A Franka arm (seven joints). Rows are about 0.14 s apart.
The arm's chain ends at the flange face. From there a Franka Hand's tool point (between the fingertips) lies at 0.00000 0.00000 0.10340 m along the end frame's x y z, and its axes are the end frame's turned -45 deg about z.
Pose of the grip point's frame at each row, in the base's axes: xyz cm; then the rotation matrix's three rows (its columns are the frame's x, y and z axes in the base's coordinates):
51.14, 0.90, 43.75; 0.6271, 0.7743, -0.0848; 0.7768, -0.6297, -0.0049; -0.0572, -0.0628, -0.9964
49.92, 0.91, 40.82; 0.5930, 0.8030, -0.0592; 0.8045, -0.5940, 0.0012; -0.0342, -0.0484, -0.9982
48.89, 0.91, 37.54; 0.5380, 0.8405, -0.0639; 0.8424, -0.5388, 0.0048; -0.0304, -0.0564, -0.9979
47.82, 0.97, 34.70; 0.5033, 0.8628, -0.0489; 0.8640, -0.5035, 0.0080; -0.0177, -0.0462, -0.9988
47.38, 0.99, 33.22; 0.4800, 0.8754, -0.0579; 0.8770, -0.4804, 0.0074; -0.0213, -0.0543, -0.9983
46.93, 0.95, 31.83; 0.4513, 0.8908, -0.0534; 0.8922, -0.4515, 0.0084; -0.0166, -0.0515, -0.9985
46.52, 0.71, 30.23; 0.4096, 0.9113, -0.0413; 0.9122, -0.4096, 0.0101; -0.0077, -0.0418, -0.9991
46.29, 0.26, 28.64; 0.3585, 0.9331, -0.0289; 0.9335, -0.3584, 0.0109; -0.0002, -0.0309, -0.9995
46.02, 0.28, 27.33; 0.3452, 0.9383, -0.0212; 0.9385, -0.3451, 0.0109; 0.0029, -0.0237, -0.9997
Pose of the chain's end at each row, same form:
52.02, 0.95, 54.05; 0.9909, 0.1041, -0.0848; 0.1040, -0.9945, -0.0049; -0.0849, -0.0040, -0.9964
50.53, 0.90, 51.14; 0.9871, 0.1485, -0.0592; 0.1488, -0.9889, 0.0012; -0.0584, -0.0100, -0.9982
49.55, 0.86, 47.86; 0.9747, 0.2139, -0.0639; 0.2147, -0.9767, 0.0048; -0.0614, -0.0184, -0.9979
48.33, 0.89, 45.03; 0.9660, 0.2542, -0.0489; 0.2549, -0.9670, 0.0080; -0.0452, -0.0202, -0.9988
47.98, 0.91, 43.54; 0.9584, 0.2796, -0.0579; 0.2804, -0.9598, 0.0074; -0.0535, -0.0233, -0.9983
47.48, 0.86, 42.15; 0.9490, 0.3108, -0.0534; 0.3116, -0.9501, 0.0084; -0.0482, -0.0247, -0.9985
46.95, 0.61, 40.56; 0.9340, 0.3548, -0.0413; 0.3554, -0.9347, 0.0101; -0.0350, -0.0241, -0.9991
46.59, 0.15, 38.97; 0.9133, 0.4063, -0.0289; 0.4067, -0.9135, 0.0109; -0.0220, -0.0217, -0.9995
46.24, 0.17, 37.67; 0.9076, 0.4194, -0.0212; 0.4196, -0.9076, 0.0109; -0.0147, -0.0188, -0.9997

